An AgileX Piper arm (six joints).
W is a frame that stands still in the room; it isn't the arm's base.
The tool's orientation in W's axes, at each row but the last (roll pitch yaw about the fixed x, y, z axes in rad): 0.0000 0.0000 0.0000; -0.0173 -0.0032 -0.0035; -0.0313 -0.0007 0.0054; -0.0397 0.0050 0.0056; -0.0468 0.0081 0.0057; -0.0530 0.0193 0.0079; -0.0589 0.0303 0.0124; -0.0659 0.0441 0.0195; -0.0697 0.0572 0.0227; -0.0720 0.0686 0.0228; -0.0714 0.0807 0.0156
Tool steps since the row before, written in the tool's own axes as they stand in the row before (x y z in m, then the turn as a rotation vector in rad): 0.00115 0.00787 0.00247 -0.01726 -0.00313 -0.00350; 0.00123 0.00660 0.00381 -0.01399 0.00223 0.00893; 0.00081 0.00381 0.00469 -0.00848 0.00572 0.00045; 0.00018 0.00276 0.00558 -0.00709 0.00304 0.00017; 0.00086 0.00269 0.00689 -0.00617 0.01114 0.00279; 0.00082 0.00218 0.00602 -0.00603 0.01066 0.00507; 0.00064 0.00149 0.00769 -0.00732 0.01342 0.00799; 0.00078 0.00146 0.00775 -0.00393 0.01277 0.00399; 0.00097 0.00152 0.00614 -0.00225 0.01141 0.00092; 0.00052 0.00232 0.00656 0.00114 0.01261 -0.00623; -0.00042 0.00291 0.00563 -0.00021 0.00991 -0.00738
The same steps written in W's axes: 0.00115 0.00787 0.00247 -0.01726 -0.00313 -0.00350; 0.00124 0.00666 0.00370 -0.01401 0.00243 0.00885; 0.00079 0.00396 0.00457 -0.00851 0.00569 0.00026; 0.00019 0.00298 0.00547 -0.00711 0.00300 0.00008; 0.00090 0.00301 0.00675 -0.00622 0.01122 0.00232; 0.00091 0.00250 0.00588 -0.00603 0.01087 0.00461; 0.00085 0.00195 0.00757 -0.00727 0.01378 0.00740; 0.00108 0.00199 0.00760 -0.00404 0.01293 0.00331; 0.00127 0.00197 0.00595 -0.00250 0.01139 0.00025; 0.00089 0.00281 0.00633 0.00037 0.01214 -0.00718; -0.00003 0.00330 0.00542 -0.00101 0.00934 -0.00802
